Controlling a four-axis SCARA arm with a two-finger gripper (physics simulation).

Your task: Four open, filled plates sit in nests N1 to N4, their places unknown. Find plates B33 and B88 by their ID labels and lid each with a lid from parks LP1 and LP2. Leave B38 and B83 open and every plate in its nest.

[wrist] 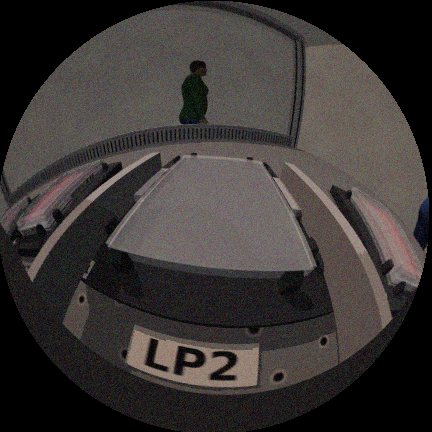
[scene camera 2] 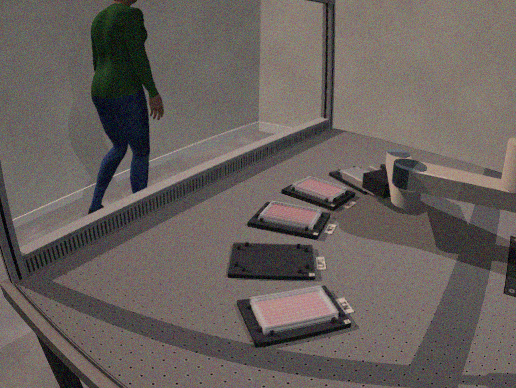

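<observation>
My gripper is shut on a pale grey lid, its pads against the lid's two long sides. The lid is level at the dark park LP2; whether it rests there or is slightly raised is unclear. Park LP1 is empty. Filled pink plates sit in dark nests: one at N1 in front, a second beyond LP1, and a third beside LP2. Another plate is right of LP2 in the wrist view. Plate ID labels are not readable.
The pale arm reaches in from the right. A slotted rail runs along the back edge. A person in green stands beyond it. Part of a blue figure shows at the wrist view's right edge.
</observation>
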